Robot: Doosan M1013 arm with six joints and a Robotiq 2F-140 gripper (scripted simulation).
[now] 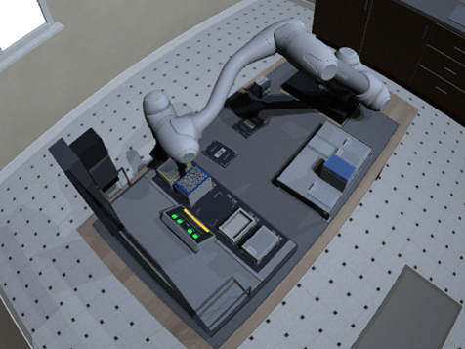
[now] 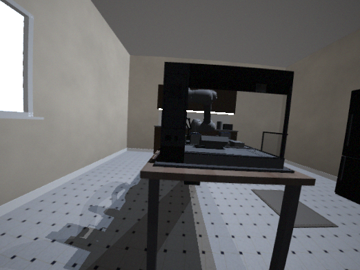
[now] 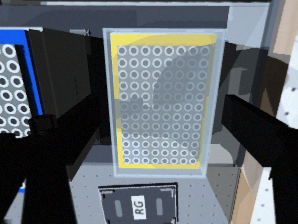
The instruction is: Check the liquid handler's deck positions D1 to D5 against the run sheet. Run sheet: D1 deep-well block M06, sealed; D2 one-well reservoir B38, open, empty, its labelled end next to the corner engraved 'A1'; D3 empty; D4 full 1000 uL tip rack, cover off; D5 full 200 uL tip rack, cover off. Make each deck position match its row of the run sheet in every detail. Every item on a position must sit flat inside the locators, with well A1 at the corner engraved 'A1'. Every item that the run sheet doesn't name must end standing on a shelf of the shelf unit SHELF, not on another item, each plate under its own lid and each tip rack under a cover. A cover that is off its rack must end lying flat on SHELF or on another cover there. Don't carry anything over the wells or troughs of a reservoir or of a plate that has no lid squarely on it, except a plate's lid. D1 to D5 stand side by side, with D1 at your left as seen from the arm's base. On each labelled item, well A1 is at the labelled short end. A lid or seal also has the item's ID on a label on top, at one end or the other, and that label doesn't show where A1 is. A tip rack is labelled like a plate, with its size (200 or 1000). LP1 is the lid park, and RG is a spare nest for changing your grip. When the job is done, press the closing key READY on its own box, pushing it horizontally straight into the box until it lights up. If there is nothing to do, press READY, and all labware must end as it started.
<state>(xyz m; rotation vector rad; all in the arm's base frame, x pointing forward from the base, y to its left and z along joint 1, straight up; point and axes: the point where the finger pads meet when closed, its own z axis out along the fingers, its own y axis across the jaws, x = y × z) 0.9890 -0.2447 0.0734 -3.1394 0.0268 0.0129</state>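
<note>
Right now the clear tip rack cover is 1 cm below my hand. From my hand the other things lie so: blue-framed tip rack 12 cm to the left, 1 cm below; yellow-framed tip rack 1 cm behind, 3 cm below; white one-well reservoir 1 cm ahead, 37 cm to the left, 6 cm below.
</note>
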